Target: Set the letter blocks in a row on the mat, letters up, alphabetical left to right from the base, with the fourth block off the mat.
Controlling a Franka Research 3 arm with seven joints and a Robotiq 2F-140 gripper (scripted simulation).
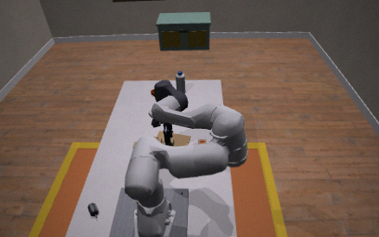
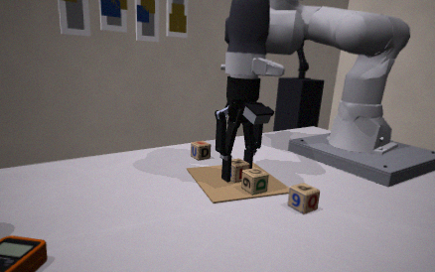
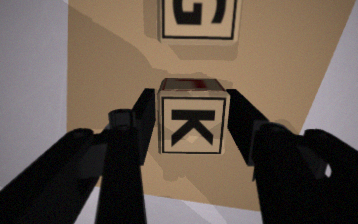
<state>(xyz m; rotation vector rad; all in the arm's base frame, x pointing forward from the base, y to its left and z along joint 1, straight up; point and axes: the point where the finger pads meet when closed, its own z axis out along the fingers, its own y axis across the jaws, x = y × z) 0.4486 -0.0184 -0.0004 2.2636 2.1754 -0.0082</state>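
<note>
The tan mat is 4 cm below my hand. Also, from my hand: small dark object (44 cm behind, 31 cm to the left, 2 cm below); block (1 cm behind, 19 cm to the right, 1 cm below); grey can (53 cm ahead, 3 cm to the right, 4 cm above).
</note>
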